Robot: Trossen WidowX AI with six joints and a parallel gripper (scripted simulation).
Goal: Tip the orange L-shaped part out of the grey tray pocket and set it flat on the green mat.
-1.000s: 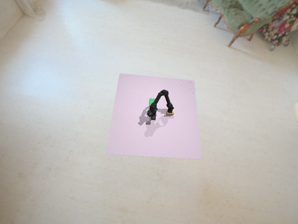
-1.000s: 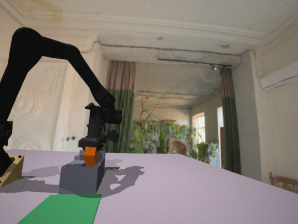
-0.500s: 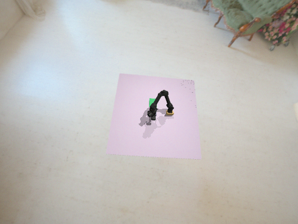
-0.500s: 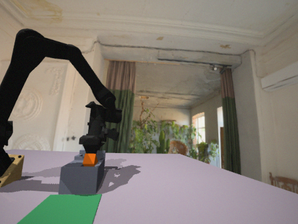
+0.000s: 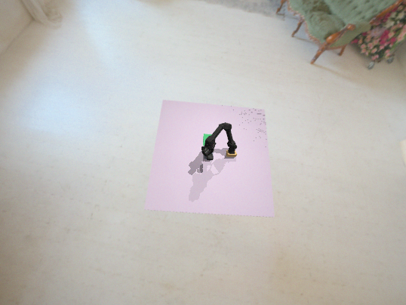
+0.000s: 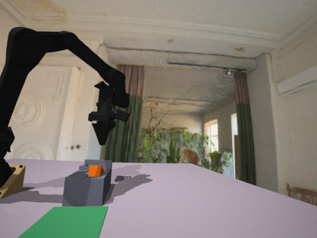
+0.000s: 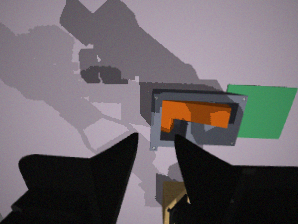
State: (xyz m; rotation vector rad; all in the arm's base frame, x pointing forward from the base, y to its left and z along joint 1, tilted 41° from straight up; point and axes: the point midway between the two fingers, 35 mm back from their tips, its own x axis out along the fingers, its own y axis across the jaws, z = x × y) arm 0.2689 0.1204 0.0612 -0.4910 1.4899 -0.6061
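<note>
My gripper tip is 10 cm above the orange L-shaped part, 5 cm to the left of it and 1 cm past it. From my gripper tip the other things lie so: green mat 22 cm to the right, 15 cm below, 2 cm behind.
</note>
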